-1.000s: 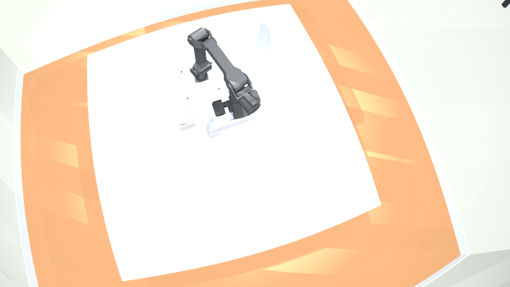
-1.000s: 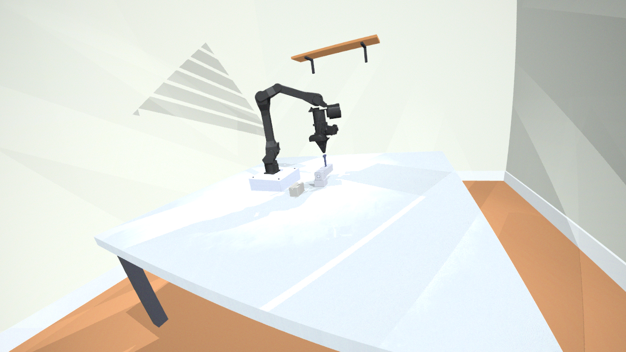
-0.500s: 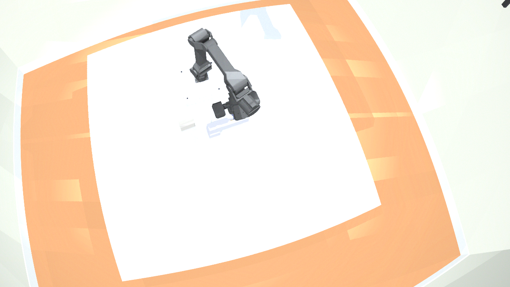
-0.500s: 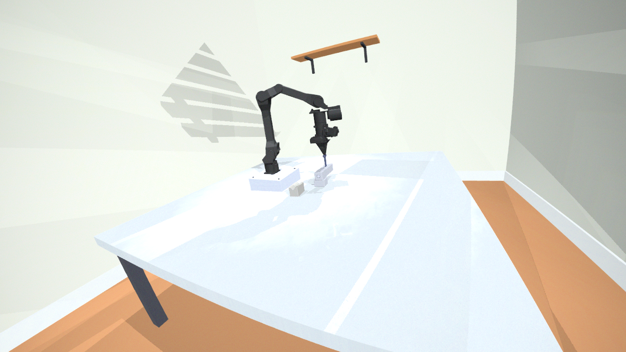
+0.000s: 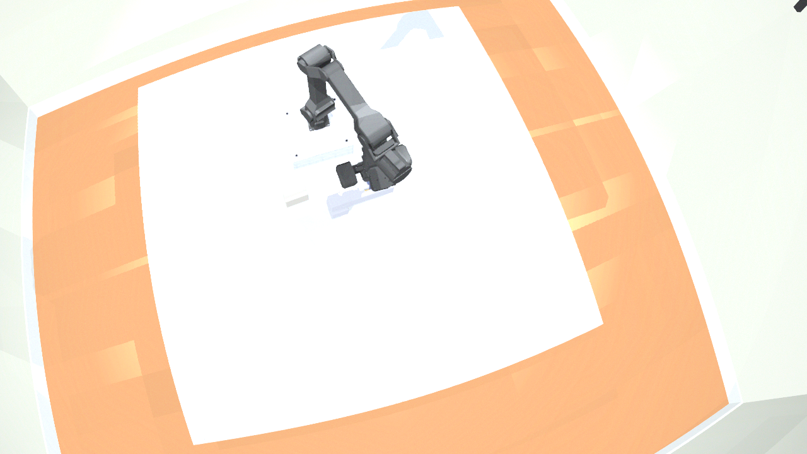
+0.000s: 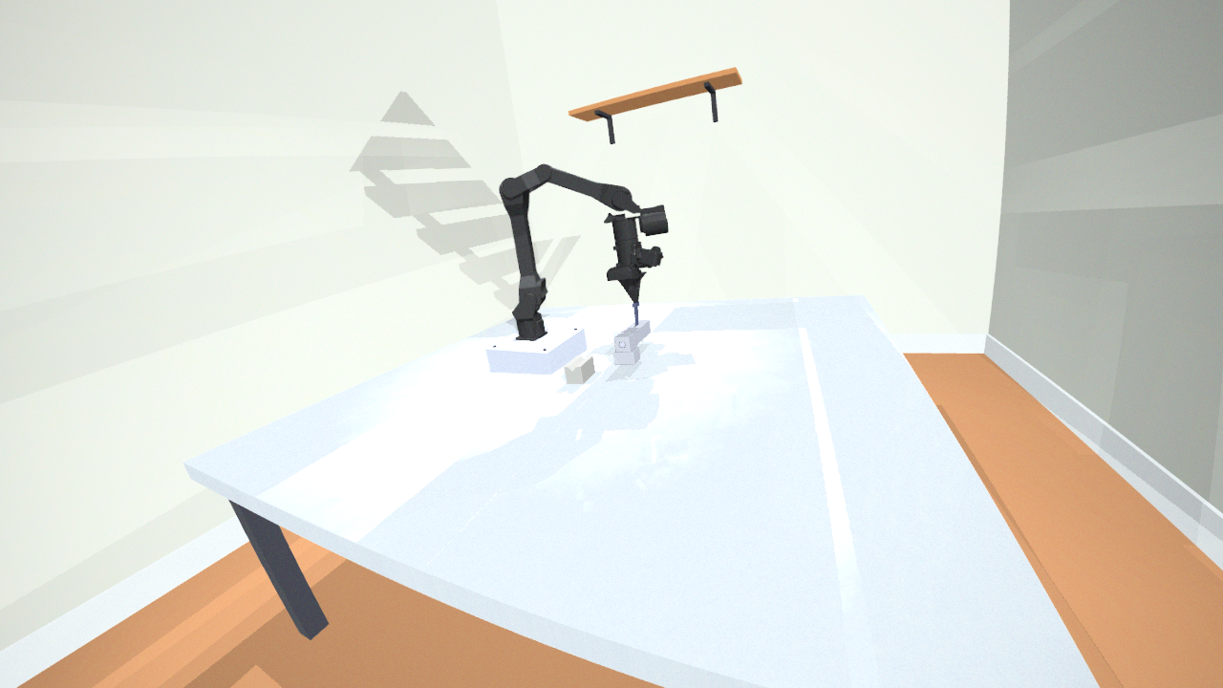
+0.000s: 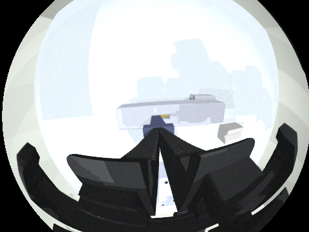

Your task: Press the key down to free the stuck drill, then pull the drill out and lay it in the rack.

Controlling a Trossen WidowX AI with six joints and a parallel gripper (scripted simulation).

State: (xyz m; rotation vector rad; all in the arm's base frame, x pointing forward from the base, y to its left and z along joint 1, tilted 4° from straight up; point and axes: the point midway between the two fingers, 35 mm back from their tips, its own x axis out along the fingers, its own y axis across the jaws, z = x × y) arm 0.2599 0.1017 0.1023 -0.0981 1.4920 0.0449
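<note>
My gripper tip is 30 mm above the blue key. The rest, counted from my gripper tip: grey rack 60 mm behind, 210 mm to the right, 100 mm below; yellow drill 60 mm to the right, 70 mm below; pale holder block 40 mm to the right, 80 mm below.
</note>
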